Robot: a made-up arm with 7 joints. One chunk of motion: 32 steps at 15 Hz.
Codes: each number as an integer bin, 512 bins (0 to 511) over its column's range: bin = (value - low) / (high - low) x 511, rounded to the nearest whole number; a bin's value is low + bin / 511 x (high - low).
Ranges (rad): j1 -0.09..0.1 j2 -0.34..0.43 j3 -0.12..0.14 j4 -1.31..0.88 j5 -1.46..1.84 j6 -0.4..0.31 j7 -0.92..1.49
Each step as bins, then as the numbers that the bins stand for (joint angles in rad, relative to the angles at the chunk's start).
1 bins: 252 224 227 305 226 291 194
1 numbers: 0.0037 -0.0025 -0.0045 -0.0029 -0.0005 0.0043 -0.0050
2 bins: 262 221 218 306 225 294 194
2 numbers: 0.0074 -0.0070 -0.0091 0.0014 -0.0070 0.0085 -0.0050
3 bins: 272 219 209 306 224 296 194
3 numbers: 0.0111 -0.0100 -0.0137 0.0014 -0.0134 0.0113 -0.0050
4 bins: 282 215 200 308 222 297 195
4 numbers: 0.0149 -0.0160 -0.0182 0.0100 -0.0263 0.0127 -0.0003
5 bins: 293 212 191 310 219 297 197
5 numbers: 0.0189 -0.0205 -0.0228 0.0186 -0.0457 0.0127 0.0091
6 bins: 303 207 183 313 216 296 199
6 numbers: 0.0227 -0.0281 -0.0269 0.0314 -0.0651 0.0113 0.0185
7 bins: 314 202 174 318 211 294 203
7 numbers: 0.0268 -0.0356 -0.0315 0.0529 -0.0974 0.0085 0.0374
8 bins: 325 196 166 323 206 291 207
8 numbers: 0.0308 -0.0447 -0.0355 0.0743 -0.1297 0.0043 0.0563
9 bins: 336 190 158 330 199 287 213
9 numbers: 0.0349 -0.0537 -0.0396 0.1043 -0.1749 -0.0012 0.0846
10 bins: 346 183 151 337 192 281 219
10 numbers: 0.0386 -0.0642 -0.0432 0.1343 -0.2201 -0.0096 0.1129
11 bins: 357 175 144 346 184 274 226
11 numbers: 0.0427 -0.0763 -0.0467 0.1729 -0.2717 -0.0193 0.1459
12 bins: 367 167 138 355 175 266 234
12 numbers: 0.0465 -0.0884 -0.0498 0.2114 -0.3299 -0.0304 0.1836
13 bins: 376 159 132 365 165 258 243
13 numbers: 0.0498 -0.1004 -0.0528 0.2543 -0.3944 -0.0415 0.2260
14 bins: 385 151 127 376 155 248 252
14 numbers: 0.0532 -0.1125 -0.0554 0.3014 -0.4590 -0.0554 0.2685
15 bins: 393 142 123 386 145 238 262
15 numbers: 0.0561 -0.1260 -0.0574 0.3443 -0.5236 -0.0693 0.3157
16 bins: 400 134 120 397 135 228 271
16 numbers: 0.0587 -0.1381 -0.0589 0.3914 -0.5882 -0.0832 0.3581
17 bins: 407 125 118 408 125 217 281
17 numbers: 0.0613 -0.1516 -0.0600 0.4386 -0.6528 -0.0985 0.4053
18 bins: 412 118 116 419 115 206 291
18 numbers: 0.0632 -0.1622 -0.0610 0.4857 -0.7173 -0.1138 0.4524
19 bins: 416 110 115 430 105 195 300
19 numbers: 0.0647 -0.1742 -0.0615 0.5329 -0.7819 -0.1291 0.4949
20 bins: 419 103 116 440 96 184 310
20 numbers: 0.0658 -0.1848 -0.0610 0.5757 -0.8400 -0.1443 0.5420
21 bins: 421 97 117 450 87 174 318
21 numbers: 0.0665 -0.1938 -0.0605 0.6186 -0.8982 -0.1582 0.5798
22 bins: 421 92 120 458 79 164 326
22 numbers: 0.0665 -0.2014 -0.0589 0.6529 -0.9498 -0.1721 0.6175
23 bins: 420 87 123 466 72 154 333
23 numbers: 0.0662 -0.2089 -0.0574 0.6871 -0.9950 -0.1860 0.6505
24 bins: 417 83 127 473 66 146 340
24 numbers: 0.0650 -0.2149 -0.0554 0.7171 -1.0338 -0.1971 0.6835
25 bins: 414 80 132 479 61 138 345
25 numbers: 0.0639 -0.2195 -0.0528 0.7429 -1.0661 -0.2083 0.7071
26 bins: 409 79 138 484 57 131 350
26 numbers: 0.0621 -0.2210 -0.0498 0.7643 -1.0919 -0.2180 0.7307
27 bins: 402 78 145 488 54 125 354
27 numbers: 0.0595 -0.2225 -0.0462 0.7814 -1.1113 -0.2263 0.7495
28 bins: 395 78 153 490 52 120 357
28 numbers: 0.0569 -0.2225 -0.0422 0.7900 -1.1242 -0.2333 0.7637
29 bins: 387 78 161 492 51 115 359
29 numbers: 0.0539 -0.2225 -0.0381 0.7986 -1.1306 -0.2402 0.7731
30 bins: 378 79 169 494 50 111 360
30 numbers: 0.0505 -0.2210 -0.0340 0.8071 -1.1371 -0.2458 0.7778
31 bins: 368 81 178 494 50 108 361
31 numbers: 0.0468 -0.2179 -0.0294 0.8071 -1.1371 -0.2499 0.7826
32 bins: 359 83 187 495 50 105 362
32 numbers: 0.0435 -0.2149 -0.0249 0.8114 -1.1371 -0.2541 0.7873
